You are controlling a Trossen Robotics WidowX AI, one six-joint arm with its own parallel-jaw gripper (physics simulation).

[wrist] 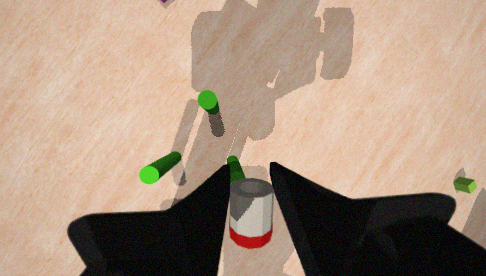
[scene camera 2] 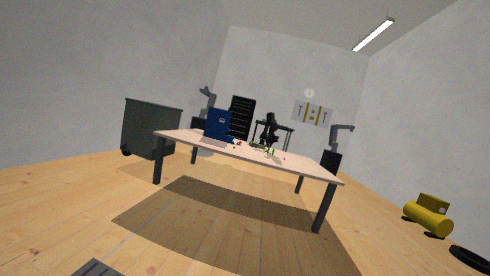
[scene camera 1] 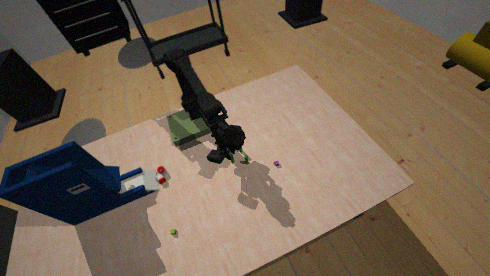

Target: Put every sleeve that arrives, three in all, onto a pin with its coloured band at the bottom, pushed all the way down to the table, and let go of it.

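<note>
My gripper [wrist: 249,168] [scene camera 1: 235,148] is shut on a whitish-grey hollow sleeve [wrist: 251,212] with a red band. In the wrist view its open end faces up the image and its band is at the lower end; its tilt to the table is unclear. Three green pins stand on the table: one pin [wrist: 207,100] farther up the wrist view, one pin [wrist: 162,166] left of the fingers, and one pin [wrist: 235,167] right by the sleeve, which hides part of it. Two more red-banded sleeves [scene camera 1: 160,170] [scene camera 1: 161,180] lie at the chute's mouth. Gap between sleeve and nearest pin is unclear.
A blue dispenser [scene camera 1: 95,180] [scene camera 2: 217,125] with a chute stands on the table [scene camera 1: 325,125]. A flat green block [scene camera 1: 186,129] lies beneath the arm. A magenta cube [scene camera 1: 276,163] lies beyond the pins, and a small green cube [scene camera 1: 173,232] [wrist: 465,184] lies on the chute side.
</note>
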